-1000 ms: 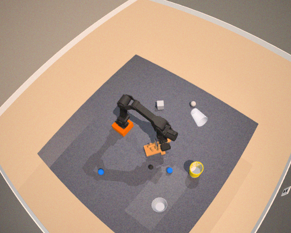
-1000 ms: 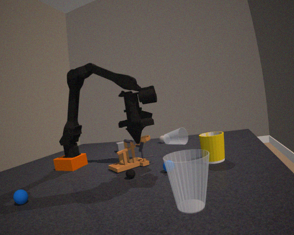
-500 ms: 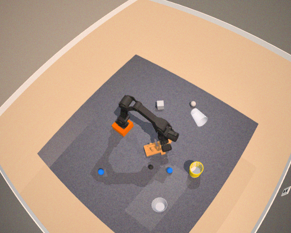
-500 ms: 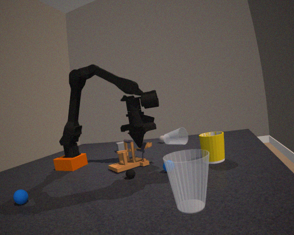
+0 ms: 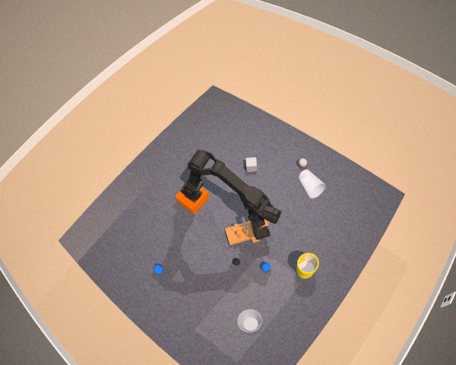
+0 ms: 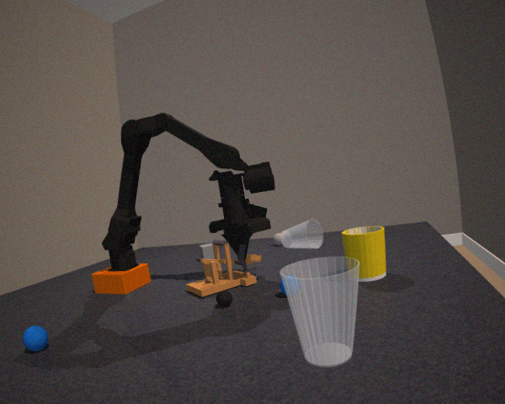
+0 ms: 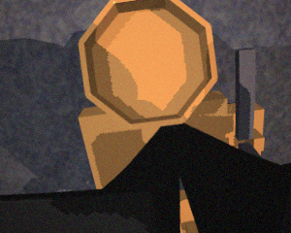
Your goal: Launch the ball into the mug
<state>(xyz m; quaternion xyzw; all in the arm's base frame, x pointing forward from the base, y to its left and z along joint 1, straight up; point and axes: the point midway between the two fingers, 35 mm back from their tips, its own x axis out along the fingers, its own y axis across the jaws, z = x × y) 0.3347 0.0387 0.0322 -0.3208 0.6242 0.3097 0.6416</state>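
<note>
The wooden catapult is 10 mm behind my gripper tip and 30 mm to the right of it. The rest, counted from my gripper tip: black ball 20 mm ahead, 180 mm to the right, 30 mm below; then yellow mug 290 mm ahead, 40 mm to the right, 20 mm below; then grey cube 220 mm behind, 260 mm to the left, 20 mm below.
</note>
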